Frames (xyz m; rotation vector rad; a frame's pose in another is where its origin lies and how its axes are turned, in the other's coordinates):
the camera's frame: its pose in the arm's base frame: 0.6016 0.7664 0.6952 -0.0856 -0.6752 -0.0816
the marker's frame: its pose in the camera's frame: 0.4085 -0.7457 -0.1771 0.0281 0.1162 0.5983
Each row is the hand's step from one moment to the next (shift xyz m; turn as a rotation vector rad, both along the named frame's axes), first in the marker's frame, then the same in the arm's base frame.
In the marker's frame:
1: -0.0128 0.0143 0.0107 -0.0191 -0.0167 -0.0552
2: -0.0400 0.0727 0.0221 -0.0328 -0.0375 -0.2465
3: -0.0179 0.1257 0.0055 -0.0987 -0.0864 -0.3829
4: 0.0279 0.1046 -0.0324 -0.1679 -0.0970 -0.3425
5: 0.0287 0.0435 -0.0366 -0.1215 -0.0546 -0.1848
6: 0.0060 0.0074 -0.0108 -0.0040 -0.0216 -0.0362
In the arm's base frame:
1: -0.0209 0.0068 -0.0011 0.0209 -0.0299 -0.0486
2: -0.0701 0.0440 -0.0229 0.1188 -0.0750 -0.2086
3: -0.0652 0.0987 -0.0464 0.1593 -0.1649 -0.3336
4: -0.0024 0.1001 -0.0525 0.0897 -0.2049 -0.3238
5: 0.0241 0.0479 -0.0344 0.0259 -0.1282 -0.1865
6: 0.0073 0.0082 -0.0093 0.0243 -0.0243 -0.0247

